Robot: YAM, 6 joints.
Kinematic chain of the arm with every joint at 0, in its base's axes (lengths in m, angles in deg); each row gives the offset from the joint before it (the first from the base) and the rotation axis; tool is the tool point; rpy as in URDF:
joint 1: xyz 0 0 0.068 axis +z
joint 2: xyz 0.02 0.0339 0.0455 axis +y
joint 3: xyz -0.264 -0.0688 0 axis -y
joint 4: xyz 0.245 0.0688 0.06 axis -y
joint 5: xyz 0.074 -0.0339 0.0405 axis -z
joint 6: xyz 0.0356 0 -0.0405 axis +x
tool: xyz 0 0 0 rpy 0 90 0
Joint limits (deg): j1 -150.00..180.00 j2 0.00..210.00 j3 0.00..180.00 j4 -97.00..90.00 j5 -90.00..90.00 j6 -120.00..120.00
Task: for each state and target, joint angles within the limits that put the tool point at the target. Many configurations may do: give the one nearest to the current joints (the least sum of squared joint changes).
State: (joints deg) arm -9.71 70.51 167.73 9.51 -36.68 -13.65
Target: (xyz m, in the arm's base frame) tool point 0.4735 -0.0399 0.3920
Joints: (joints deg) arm -7.49 114.32 113.52 -9.73 -38.58 -13.65
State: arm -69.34 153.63 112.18 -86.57 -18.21 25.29
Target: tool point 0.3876 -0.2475 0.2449
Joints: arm -34.19 133.39 130.17 -81.23 -21.50 25.29
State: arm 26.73 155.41 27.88 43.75 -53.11 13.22
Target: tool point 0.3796 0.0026 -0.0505
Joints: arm -3.65 147.04 57.77 48.70 -48.73 13.22
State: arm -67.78 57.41 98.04 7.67 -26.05 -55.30
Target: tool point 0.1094 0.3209 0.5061
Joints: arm -105.60 11.08 105.02 8.68 -32.39 -55.30
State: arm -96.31 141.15 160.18 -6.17 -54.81 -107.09
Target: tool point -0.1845 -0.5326 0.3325
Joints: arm -112.19 143.40 147.75 -14.79 -58.35 -107.09
